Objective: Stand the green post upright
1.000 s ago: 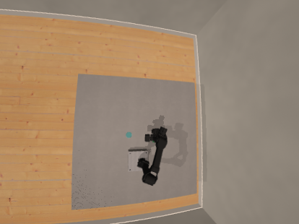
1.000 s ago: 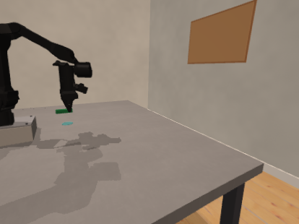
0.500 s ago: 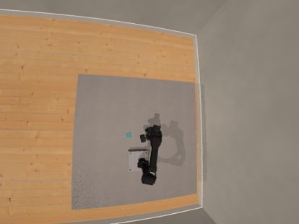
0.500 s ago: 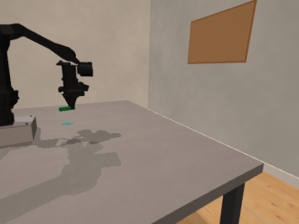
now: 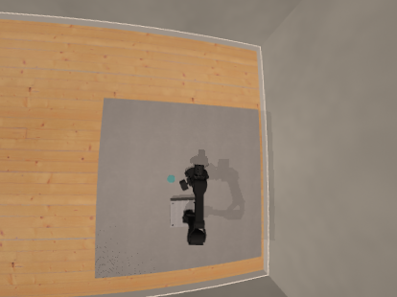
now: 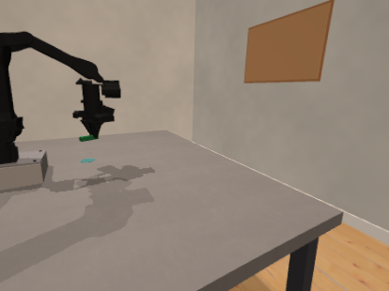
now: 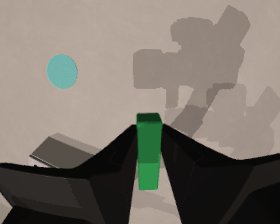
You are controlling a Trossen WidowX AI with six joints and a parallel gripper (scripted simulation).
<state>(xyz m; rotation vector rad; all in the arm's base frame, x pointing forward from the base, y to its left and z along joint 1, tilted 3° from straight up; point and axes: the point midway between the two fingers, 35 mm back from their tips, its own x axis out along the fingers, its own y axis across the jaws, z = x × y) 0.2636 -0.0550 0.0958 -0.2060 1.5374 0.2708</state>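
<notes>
Right now the cyan circle is 170 mm below my hand, 140 mm to the left of it and 10 mm behind it. Also, from my hand: green post: 30 mm below, 20 mm behind, 10 mm to the right.
</notes>
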